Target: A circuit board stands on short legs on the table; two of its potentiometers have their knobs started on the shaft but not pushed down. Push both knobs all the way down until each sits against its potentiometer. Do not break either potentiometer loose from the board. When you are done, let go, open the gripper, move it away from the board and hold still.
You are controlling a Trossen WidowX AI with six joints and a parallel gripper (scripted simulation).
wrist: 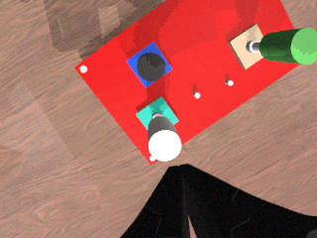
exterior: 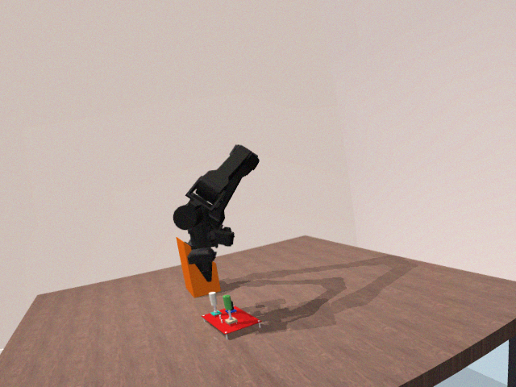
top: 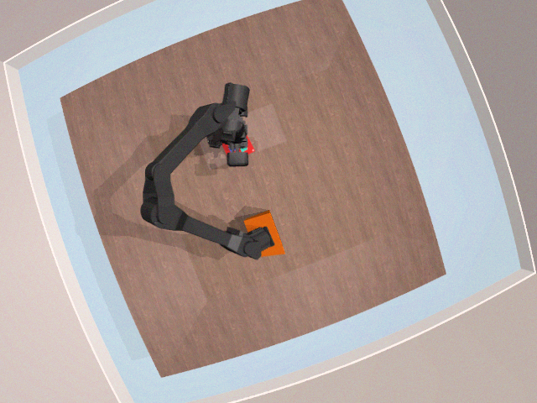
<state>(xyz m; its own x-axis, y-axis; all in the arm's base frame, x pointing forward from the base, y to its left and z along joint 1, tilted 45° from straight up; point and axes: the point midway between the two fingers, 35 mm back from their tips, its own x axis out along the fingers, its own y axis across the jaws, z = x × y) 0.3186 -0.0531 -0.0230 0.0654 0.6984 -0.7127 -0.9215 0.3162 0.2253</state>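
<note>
The cream knob is 50 mm below my gripper tip. Also, from my gripper tip: green knob (90 mm ahead, 10 mm to the left, 40 mm below).
</note>
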